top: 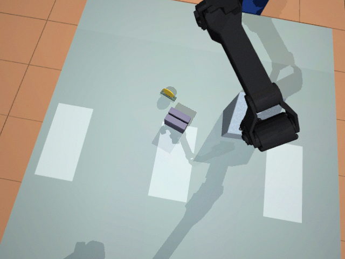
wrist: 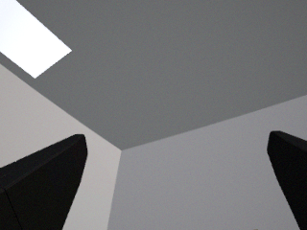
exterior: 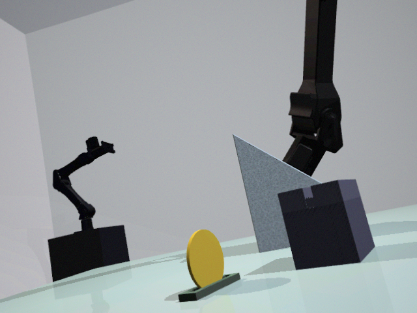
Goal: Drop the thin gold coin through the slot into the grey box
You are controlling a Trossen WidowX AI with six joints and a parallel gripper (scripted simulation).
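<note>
Now: gripper tip 690 mm above the gold coin and 50 mm to the right of it.
</note>
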